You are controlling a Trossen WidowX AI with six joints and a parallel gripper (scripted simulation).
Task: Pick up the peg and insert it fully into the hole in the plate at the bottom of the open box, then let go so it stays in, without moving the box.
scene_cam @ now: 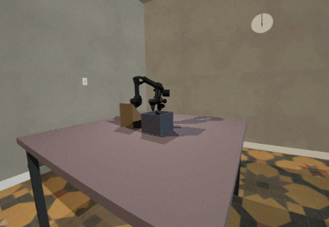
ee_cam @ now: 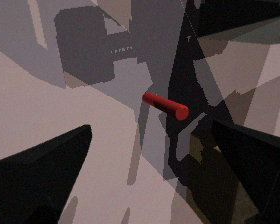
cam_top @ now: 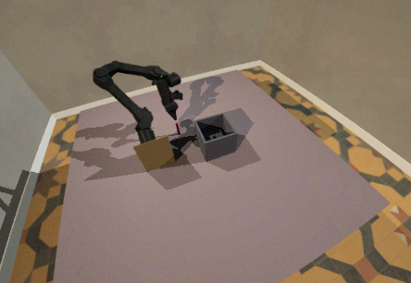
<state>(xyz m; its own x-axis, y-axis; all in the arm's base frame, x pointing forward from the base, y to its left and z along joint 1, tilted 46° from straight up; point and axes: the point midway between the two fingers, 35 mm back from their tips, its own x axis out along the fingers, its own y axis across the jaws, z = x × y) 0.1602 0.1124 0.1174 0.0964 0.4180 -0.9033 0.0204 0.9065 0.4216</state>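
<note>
The red peg is 5 cm to the right of my hand and 9 cm below it. The rest, counted from my hand: dark plate 15 cm ahead, 21 cm to the right, 8 cm below.
</note>
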